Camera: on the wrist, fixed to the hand. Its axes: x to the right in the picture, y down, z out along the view.
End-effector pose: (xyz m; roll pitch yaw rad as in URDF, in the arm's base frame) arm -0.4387 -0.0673 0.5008 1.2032 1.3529 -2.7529
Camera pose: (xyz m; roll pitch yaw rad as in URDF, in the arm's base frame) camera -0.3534 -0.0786 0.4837 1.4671 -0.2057 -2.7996
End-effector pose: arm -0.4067 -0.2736 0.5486 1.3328 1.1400 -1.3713
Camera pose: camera -0.3680 -0.2007 0.5186 1.5366 -0.4118 -1.5628
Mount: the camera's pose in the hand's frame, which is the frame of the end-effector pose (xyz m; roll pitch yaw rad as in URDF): 0.0006 -0.0561 -0.0675 -0.1085 -0.4133 1.5577
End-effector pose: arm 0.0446 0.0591 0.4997 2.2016 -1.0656 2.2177
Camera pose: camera -0.0284 0.0104 0.4976 -2.1319 -0.2566 0.1816
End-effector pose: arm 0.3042 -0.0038 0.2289 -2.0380 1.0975 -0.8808
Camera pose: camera 0.3230 -0.0815 0.2651 1.4848 0.4845 2.3217
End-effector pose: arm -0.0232 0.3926 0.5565 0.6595 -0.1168 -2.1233
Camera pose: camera -0.0314 0.3850 0.4694 -0.3337 -1.0632 -0.3653
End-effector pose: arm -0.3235 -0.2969 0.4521 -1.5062 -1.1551 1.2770
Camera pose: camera -0.2692 -0.3624 0.4735 -1.4852 0.3550 1.7897
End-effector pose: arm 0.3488 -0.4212 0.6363 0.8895 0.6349 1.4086
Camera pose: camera 0.3238 -0.4684 0.5666 1.1169 -0.8776 1.8358
